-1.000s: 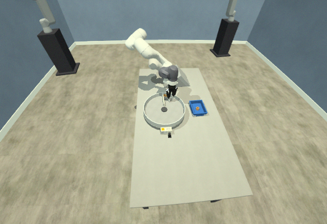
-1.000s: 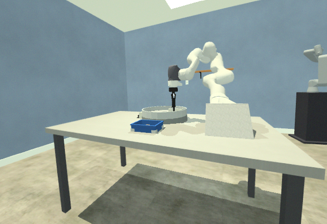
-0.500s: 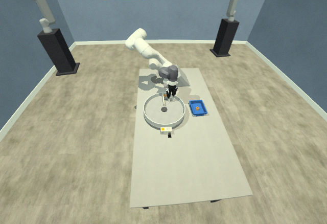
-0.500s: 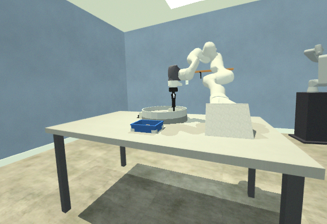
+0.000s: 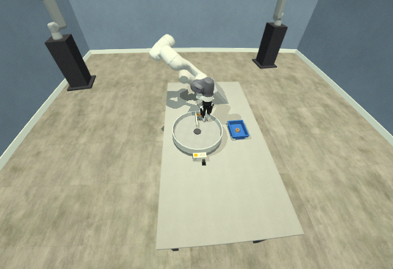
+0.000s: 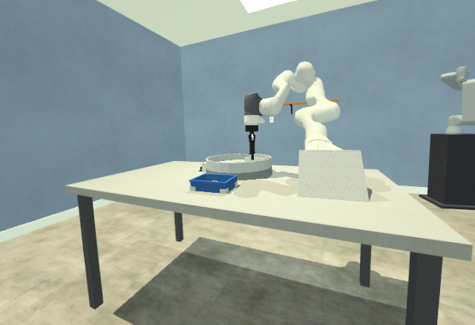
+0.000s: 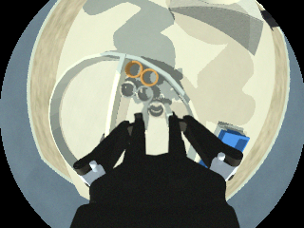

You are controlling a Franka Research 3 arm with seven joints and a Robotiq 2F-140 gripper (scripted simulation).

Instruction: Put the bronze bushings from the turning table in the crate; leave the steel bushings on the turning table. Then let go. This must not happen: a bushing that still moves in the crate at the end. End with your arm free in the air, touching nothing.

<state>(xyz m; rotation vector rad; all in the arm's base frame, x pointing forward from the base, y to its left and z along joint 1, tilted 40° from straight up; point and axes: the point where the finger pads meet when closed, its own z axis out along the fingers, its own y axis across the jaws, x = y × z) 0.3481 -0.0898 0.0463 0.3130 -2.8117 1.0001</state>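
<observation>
My gripper is now 11 cm short of the turning table, 10 cm to the left of it and 5 cm above it. Also, from my hand: crate (14 cm ahead, 27 cm to the left, 8 cm below).
</observation>
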